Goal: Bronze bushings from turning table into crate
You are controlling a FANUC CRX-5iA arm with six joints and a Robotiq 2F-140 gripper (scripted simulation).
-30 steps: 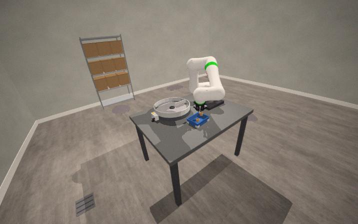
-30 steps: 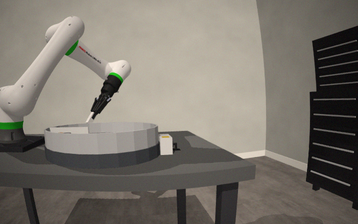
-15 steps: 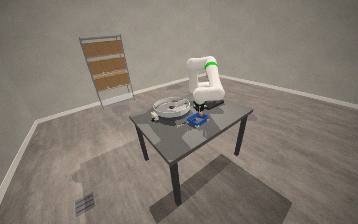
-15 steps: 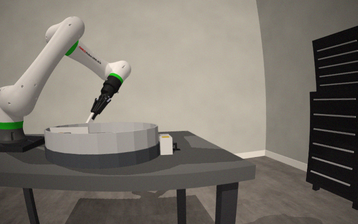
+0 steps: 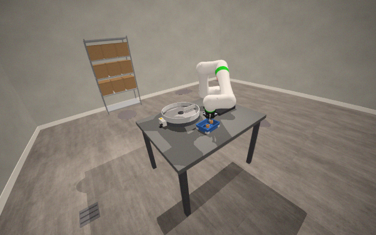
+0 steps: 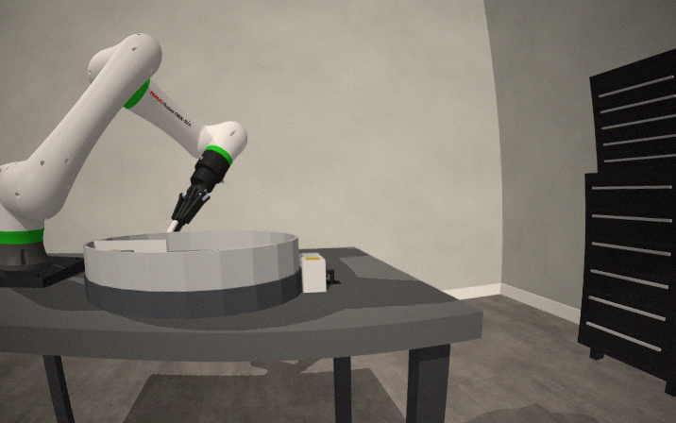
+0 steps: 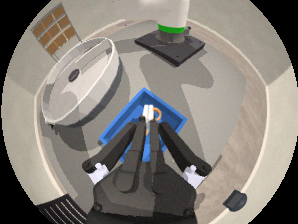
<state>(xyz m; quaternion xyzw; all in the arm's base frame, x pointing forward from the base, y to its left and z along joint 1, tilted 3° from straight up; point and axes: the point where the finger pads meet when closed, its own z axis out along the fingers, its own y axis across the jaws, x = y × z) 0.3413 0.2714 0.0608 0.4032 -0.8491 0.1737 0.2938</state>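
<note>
My gripper is now 6 cm above the blue crate, 3 cm short of it and 1 cm to the right of it. The rest, counted from my hand: round turning table: 34 cm to the right, 14 cm ahead, 3 cm below.
</note>
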